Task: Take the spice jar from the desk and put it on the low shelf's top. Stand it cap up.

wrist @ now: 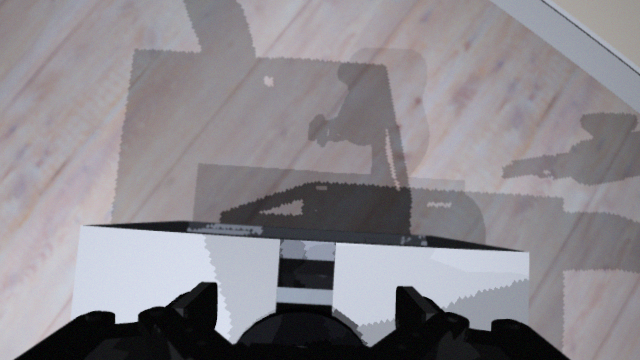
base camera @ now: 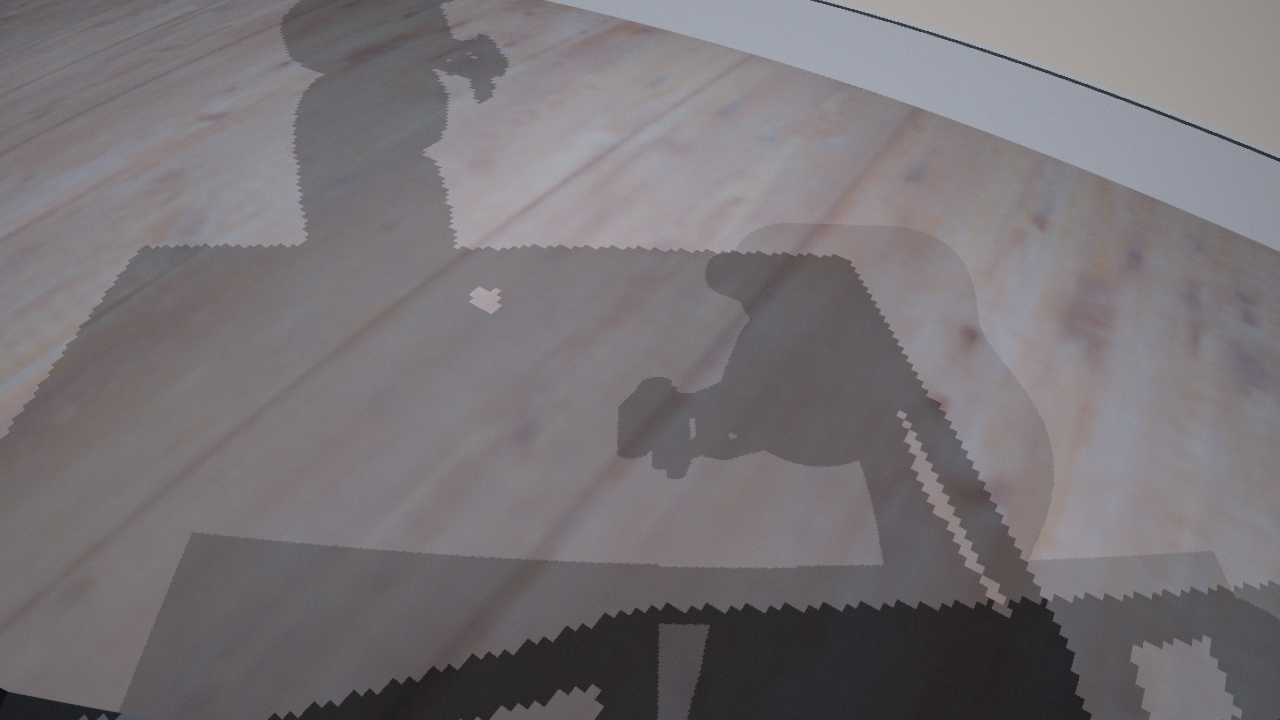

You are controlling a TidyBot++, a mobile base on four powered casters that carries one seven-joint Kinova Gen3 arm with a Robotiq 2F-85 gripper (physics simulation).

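Frame: origin at the arm's base, x ahead, y left, z up, level; centimetres.
Where they show: gripper, fingertip midpoint: (wrist: pixel 306 304).
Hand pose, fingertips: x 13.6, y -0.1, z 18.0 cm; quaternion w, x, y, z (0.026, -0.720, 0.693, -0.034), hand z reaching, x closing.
Note:
After its pixels a point has its place.
My gripper (wrist: pixel 306 304) {x 13.6, y -0.1, z 18.0 cm} is open and empty at the bottom of the wrist view, its two black fingers wide apart above the white top of the robot's own base. The gripper does not show in the base camera view. The spice jar, the desk and the low shelf do not show in either view.
The white base top (wrist: pixel 150 260) has a dark slot in its middle. Wooden floor (base camera: pixel 554 197) {x 61.9, y 8.0, z -39.6 cm} (wrist: pixel 65 125) {x 35.0, y 59.2, z -39.6 cm} lies ahead, with shadows of the robot and arm across it. A pale skirting strip (base camera: pixel 984 98) {x 79.9, y -36.3, z -36.0 cm} (wrist: pixel 575 55) {x 61.4, y -64.4, z -37.6 cm} and a beige wall (base camera: pixel 1163 53) {x 72.7, y -49.7, z -25.7 cm} (wrist: pixel 610 25) {x 63.3, y -64.1, z -27.0 cm} stand at the upper right.

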